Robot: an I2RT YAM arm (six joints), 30 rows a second.
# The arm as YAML. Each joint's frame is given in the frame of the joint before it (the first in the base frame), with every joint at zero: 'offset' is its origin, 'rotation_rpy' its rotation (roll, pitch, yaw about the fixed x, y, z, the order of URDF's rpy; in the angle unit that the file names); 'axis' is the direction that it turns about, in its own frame. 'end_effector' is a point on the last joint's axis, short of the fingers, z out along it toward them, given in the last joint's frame.
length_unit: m
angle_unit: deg
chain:
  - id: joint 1
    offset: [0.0, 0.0, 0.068]
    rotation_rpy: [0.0, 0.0, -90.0]
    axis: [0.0, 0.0, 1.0]
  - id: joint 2
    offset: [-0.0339, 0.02, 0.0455]
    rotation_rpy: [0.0, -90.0, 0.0]
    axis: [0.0, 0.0, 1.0]
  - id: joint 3
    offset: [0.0, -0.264, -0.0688]
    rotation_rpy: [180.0, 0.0, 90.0]
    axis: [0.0, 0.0, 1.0]
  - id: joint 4
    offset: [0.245, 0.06, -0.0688]
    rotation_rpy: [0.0, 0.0, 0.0]
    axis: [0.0, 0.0, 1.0]
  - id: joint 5
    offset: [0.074, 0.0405, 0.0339]
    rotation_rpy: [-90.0, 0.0, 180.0]
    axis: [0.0, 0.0, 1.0]
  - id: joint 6
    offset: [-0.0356, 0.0, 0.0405]
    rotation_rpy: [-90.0, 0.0, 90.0]
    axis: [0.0, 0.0, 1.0]
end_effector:
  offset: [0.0, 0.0, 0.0]
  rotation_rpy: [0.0, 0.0, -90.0]
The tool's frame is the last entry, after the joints.
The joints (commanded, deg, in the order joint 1, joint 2, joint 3, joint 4, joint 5, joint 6), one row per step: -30.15 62.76 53.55 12.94 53.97 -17.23; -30.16 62.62 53.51 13.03 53.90 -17.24; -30.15 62.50 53.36 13.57 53.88 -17.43; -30.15 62.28 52.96 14.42 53.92 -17.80; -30.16 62.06 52.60 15.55 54.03 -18.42; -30.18 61.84 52.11 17.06 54.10 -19.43; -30.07 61.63 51.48 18.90 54.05 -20.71; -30.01 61.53 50.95 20.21 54.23 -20.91; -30.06 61.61 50.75 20.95 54.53 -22.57; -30.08 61.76 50.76 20.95 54.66 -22.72; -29.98 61.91 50.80 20.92 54.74 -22.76; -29.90 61.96 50.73 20.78 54.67 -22.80; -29.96 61.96 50.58 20.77 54.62 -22.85; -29.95 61.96 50.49 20.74 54.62 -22.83; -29.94 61.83 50.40 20.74 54.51 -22.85; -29.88 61.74 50.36 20.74 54.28 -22.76; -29.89 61.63 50.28 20.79 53.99 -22.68; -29.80 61.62 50.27 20.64 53.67 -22.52; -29.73 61.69 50.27 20.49 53.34 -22.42
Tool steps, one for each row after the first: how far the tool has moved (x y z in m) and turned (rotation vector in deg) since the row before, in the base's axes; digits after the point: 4 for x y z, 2 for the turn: -0.0005 0.0003 0.0005 -0.10 -0.15 0.06; -0.0004 0.0003 0.0005 -0.28 -0.25 0.02; -0.0008 0.0005 -0.0002 -0.37 -0.21 -0.06; -0.0010 0.0005 0.0005 -0.55 -0.25 -0.16; -0.0010 0.0005 0.0004 -0.71 -0.07 -0.16; -0.0006 0.0009 0.0000 -0.84 0.05 0.05; -0.0004 0.0005 -0.0007 -0.43 -0.58 -0.14; -0.0001 -0.0003 -0.0003 -0.33 1.22 -0.51; 0.0005 -0.0004 -0.0005 0.08 0.26 -0.16; 0.0008 0.0000 -0.0004 0.08 0.15 0.02; 0.0005 0.0001 -0.0008 0.12 0.27 0.15; -0.0001 -0.0002 -0.0009 0.07 0.19 -0.02; 0.0001 0.0000 -0.0006 0.06 0.08 0.01; -0.0004 0.0003 0.0000 -0.04 -0.01 0.12; 0.0000 0.0004 0.0001 -0.05 -0.11 0.30; -0.0003 0.0002 0.0000 -0.07 -0.13 0.28; 0.0004 0.0003 -0.0002 0.05 0.00 0.42; 0.0007 0.0001 -0.0005 0.07 0.12 0.41
